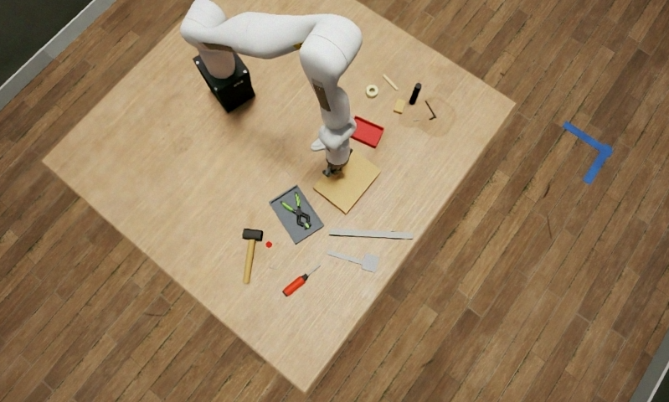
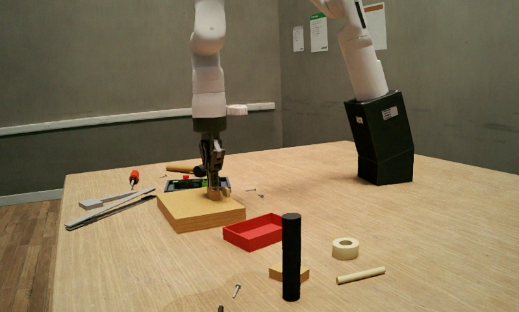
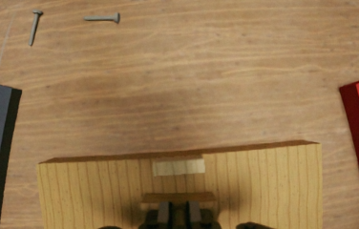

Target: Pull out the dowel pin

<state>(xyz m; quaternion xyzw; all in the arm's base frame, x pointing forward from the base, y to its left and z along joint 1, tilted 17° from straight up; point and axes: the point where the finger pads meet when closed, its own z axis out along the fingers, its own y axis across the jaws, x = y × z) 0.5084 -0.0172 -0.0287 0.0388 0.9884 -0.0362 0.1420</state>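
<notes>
My hand is 2 cm above the dowel pin. Round my hand: wooden block (3 cm below); then tan bench board (5 cm below, 4 cm ahead); then red tray (19 cm to the left, 7 cm below, 2 cm behind).
</notes>
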